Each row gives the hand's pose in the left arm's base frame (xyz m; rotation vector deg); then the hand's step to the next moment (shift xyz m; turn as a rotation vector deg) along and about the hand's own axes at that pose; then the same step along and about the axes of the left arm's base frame.
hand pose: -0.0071 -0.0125 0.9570 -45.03 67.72 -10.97
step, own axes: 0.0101 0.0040 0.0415 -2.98 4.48 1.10
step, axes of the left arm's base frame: 0.0395 0.0162 -0.0038 -1.37 5.30 -0.44
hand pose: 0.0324 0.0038 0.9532 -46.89 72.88 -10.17
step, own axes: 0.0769 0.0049 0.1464 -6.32 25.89 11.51
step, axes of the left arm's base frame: 0.1542 0.0267 -0.0538 0.20 26.98 -10.70
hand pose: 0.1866 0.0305 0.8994 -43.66 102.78 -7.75
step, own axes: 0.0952 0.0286 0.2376 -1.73 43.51 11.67
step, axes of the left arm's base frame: 0.1833 0.0347 -0.1776 -7.95 38.30 -22.41
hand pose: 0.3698 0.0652 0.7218 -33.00 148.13 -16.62
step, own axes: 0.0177 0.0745 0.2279 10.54 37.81 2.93
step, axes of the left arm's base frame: 0.0717 0.0355 -0.2267 -20.08 28.63 -18.06
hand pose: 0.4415 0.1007 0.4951 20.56 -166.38 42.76
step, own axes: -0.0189 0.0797 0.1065 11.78 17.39 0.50
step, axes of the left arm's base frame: -0.0085 0.0195 -0.1327 -15.87 12.21 -6.35
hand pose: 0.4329 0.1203 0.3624 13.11 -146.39 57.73
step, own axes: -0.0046 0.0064 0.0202 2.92 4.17 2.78
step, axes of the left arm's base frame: -0.0035 -0.0091 -0.0194 -4.67 1.11 -3.26
